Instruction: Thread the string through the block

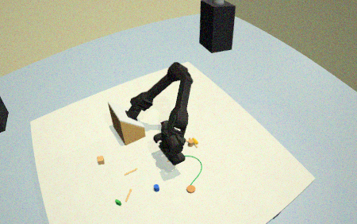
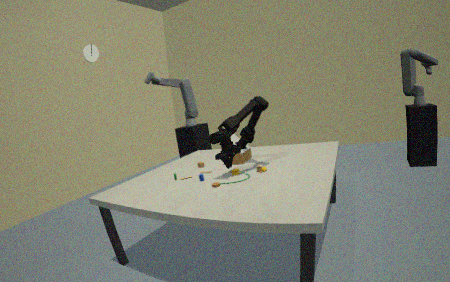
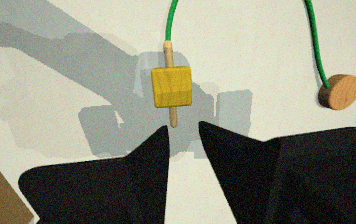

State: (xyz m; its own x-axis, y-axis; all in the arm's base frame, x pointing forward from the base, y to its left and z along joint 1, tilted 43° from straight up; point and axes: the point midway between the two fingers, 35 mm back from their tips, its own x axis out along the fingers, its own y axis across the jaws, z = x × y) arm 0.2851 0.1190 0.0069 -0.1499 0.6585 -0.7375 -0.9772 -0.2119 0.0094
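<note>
Right now the yellow block is 30 mm to the left of my gripper tip, 30 mm below it and 10 mm behind it. From my gripper tip the other things lie so: thin wooden stick: 40 mm to the left, 30 mm below, 10 mm behind; then blue cylinder: 120 mm ahead, 110 mm to the right, 20 mm below; then tan cylinder: 150 mm to the left, 70 mm behind, 30 mm below.
</note>
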